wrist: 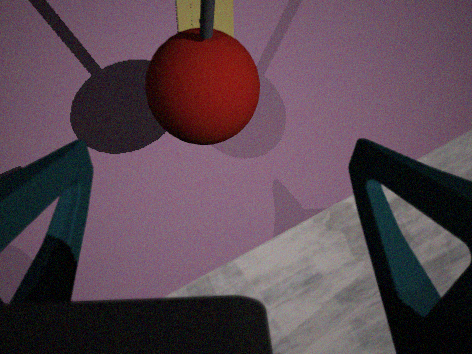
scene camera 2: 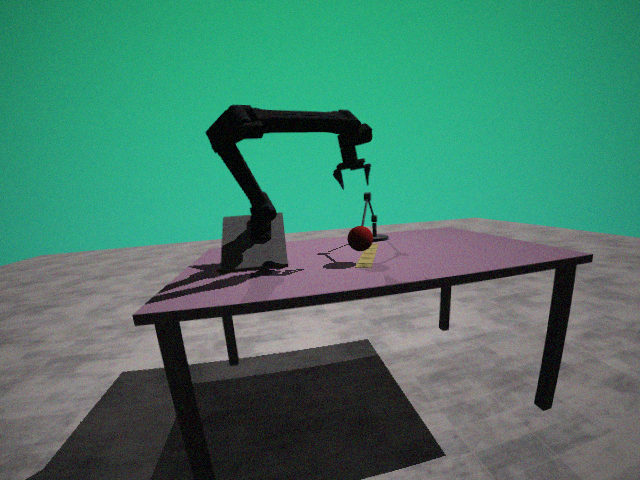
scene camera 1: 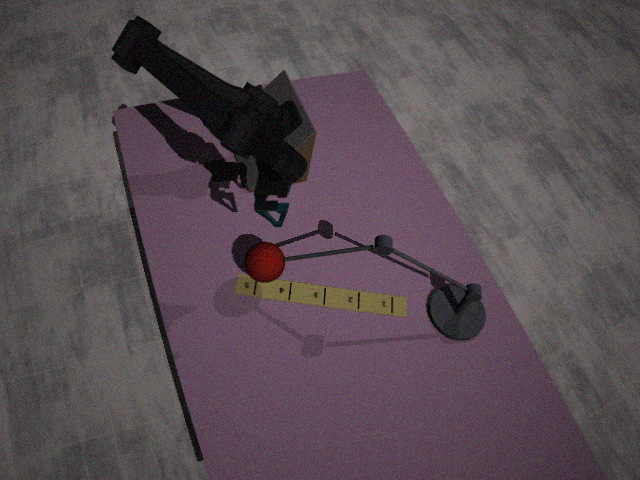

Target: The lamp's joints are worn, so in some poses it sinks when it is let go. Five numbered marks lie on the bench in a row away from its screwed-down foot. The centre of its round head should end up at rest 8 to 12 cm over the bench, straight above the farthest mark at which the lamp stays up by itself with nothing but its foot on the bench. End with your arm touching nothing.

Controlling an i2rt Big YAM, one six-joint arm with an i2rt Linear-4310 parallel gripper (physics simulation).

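Places are measured from the arm's base along level axes (x right, y ahead, z up), in millimetres.
Pixels of known places: gripper, fingertip midpoint: (wrist: pixel 225 153) (scene camera 2: pixel 355 187) (scene camera 1: pixel 281 210); arm's base, link origin: (scene camera 2: pixel 261 228) (scene camera 1: pixel 282 124).
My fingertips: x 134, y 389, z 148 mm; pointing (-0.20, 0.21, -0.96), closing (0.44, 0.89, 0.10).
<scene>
Ahead of a thing's pixels: the offset from my fingertips to its top centre. "*": to the spot under its first point. Level surfaces: height alone.
The lamp's round red head @(* dz -156, dx +36, dy +26 mm) (scene camera 1: pixel 264 261) (scene camera 2: pixel 360 238) (wrist: pixel 203 86) hangs above the bench near the mark 5 end of the yellow strip (scene camera 1: pixel 324 296) (scene camera 2: pixel 366 256) (wrist: pixel 224 16); its exact height and the mark straight below it are hard to tell. Its thin arm runs over a raised elbow joint @(* dz -24, dx -197, dy +121 mm) (scene camera 1: pixel 383 244) (scene camera 2: pixel 367 196) to the round dark foot @(* dz -283, dx -439, dy +241 mm) (scene camera 1: pixel 457 316) (scene camera 2: pixel 381 237) beyond mark 1. My gripper (scene camera 1: pixel 269 212) (scene camera 2: pixel 355 187) (wrist: pixel 225 153) is open and empty, above the head and apart from it. In the wrist view the head shows ahead of the fingertips.
The pink bench @(dz -298 mm) (scene camera 1: pixel 361 403) (scene camera 2: pixel 465 253) carries the strip and foot. A grey mounting block (scene camera 1: pixel 306 124) (scene camera 2: pixel 258 248) stands at my arm's base. Shadows of lamp and arm fall on the bench. The bench's dark edge (scene camera 1: pixel 155 310) runs beyond the mark 5 end.
</scene>
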